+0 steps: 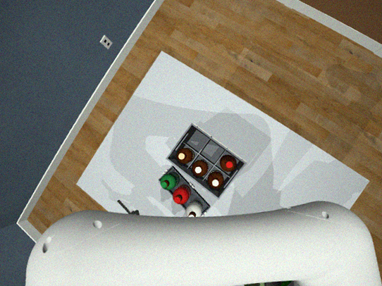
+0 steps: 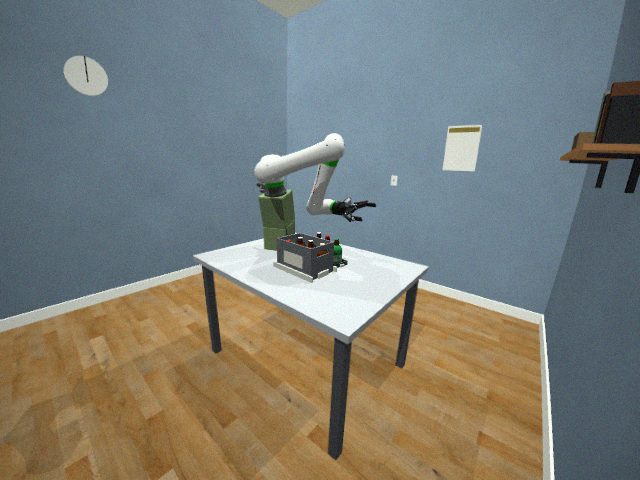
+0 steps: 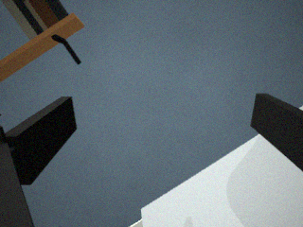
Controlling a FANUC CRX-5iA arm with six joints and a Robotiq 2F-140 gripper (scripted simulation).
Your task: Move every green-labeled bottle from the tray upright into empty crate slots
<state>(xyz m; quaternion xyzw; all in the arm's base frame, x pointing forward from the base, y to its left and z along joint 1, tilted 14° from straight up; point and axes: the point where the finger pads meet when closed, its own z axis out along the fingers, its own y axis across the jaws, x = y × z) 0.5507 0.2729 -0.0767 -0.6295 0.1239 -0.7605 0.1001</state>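
My gripper is now 23 cm above the green-labeled bottle, 18 cm to the left of it and 8 cm past it. Also, from my hand: white bottle: 25 cm behind, 23 cm below, 16 cm to the right; then red-labeled bottle: 23 cm below, 17 cm to the right, 16 cm behind; then dark tray: 30 cm below, 17 cm to the right, 17 cm behind.
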